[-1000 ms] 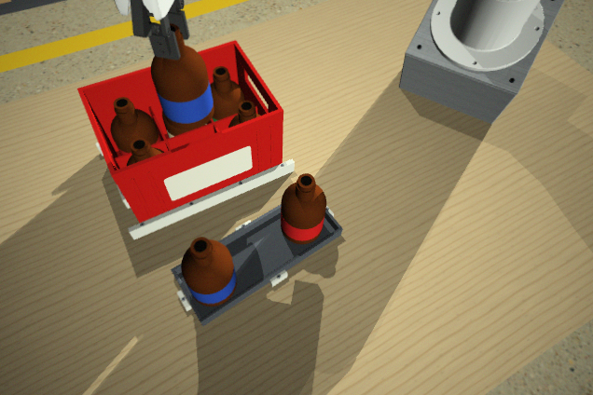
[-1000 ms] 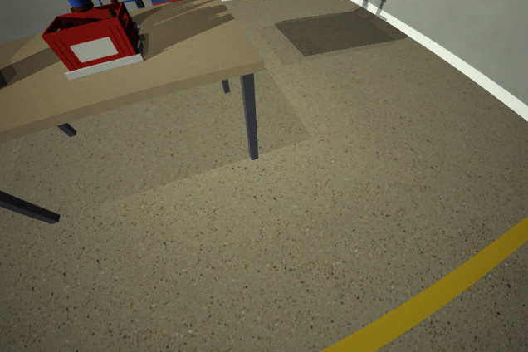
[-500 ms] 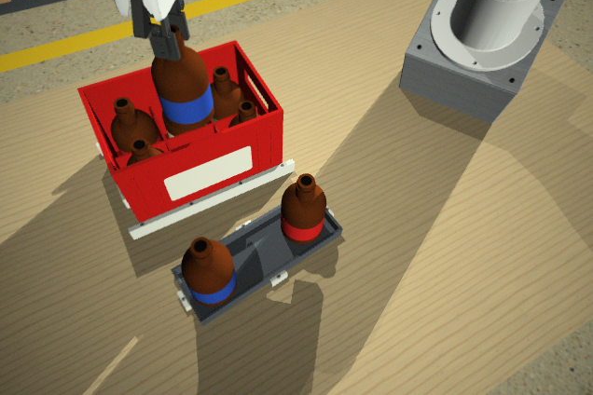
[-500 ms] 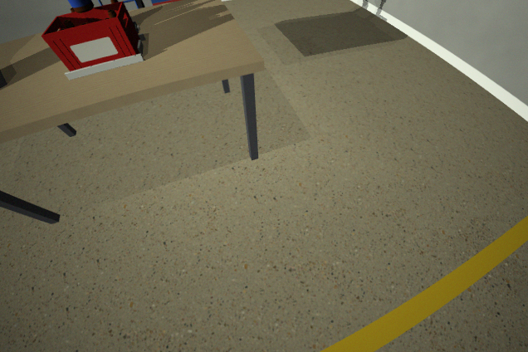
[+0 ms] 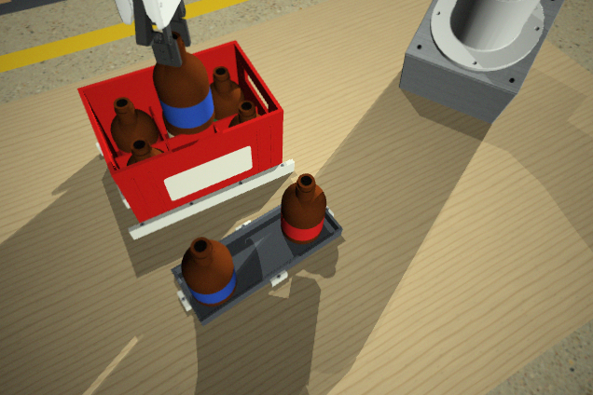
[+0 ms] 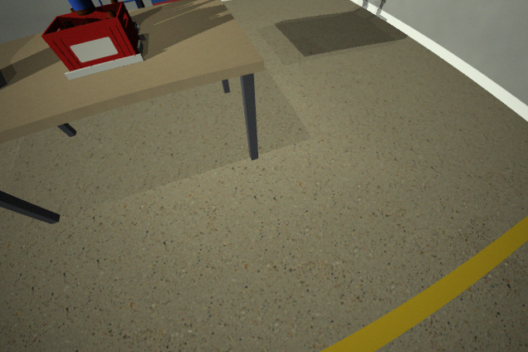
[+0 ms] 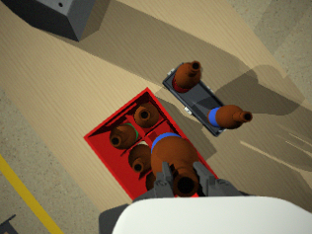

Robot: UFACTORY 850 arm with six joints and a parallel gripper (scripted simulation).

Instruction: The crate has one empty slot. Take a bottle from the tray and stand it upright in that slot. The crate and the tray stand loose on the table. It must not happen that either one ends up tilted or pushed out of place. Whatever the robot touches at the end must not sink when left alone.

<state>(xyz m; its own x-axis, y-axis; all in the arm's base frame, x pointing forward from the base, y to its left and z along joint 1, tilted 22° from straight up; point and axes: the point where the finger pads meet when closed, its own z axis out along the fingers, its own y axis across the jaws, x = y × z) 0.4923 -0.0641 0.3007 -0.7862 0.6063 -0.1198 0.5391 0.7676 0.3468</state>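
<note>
Now: the red crate 40 mm to the right of my hand and 240 mm below it. Round my hand: grey tray (40 mm behind, 180 mm to the left, 310 mm below); then blue-banded bottle (50 mm ahead, 200 mm to the left, 240 mm below).
</note>
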